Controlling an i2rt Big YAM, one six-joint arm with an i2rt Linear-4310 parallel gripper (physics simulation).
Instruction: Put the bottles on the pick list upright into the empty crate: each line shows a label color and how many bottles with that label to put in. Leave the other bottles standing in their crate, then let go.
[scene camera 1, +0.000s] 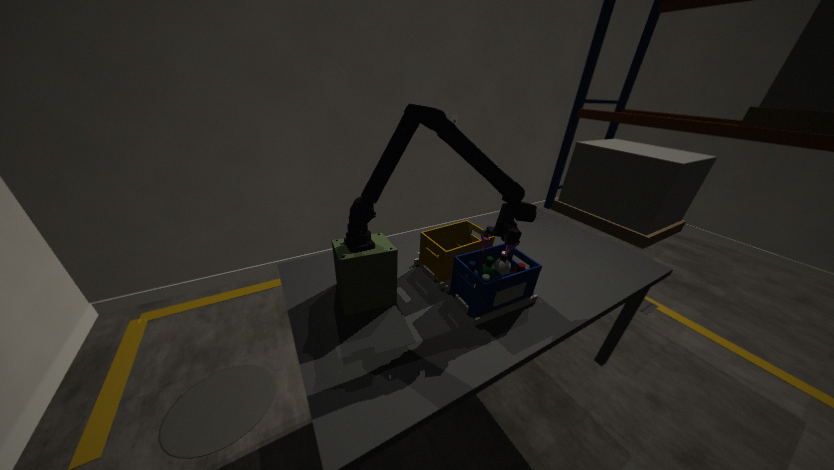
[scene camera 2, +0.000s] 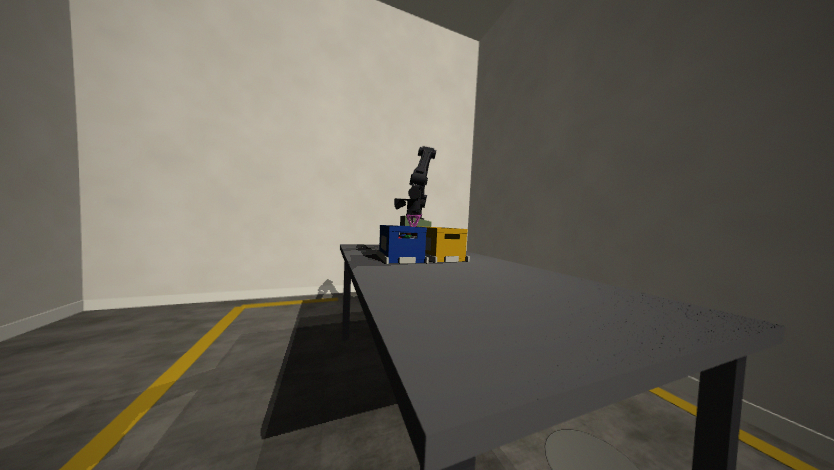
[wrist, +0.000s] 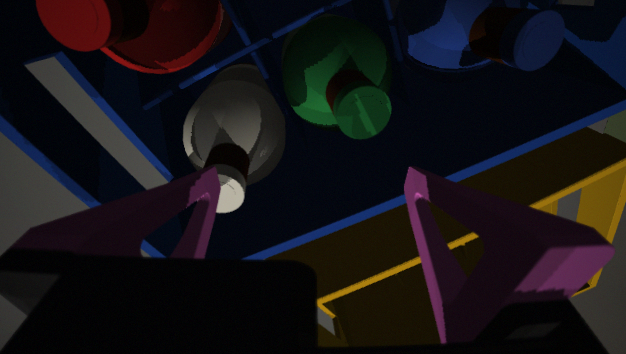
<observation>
In view: the gripper (wrist: 312, 176), a blue bottle (wrist: 450, 49) and a green bottle (wrist: 337, 73).
</observation>
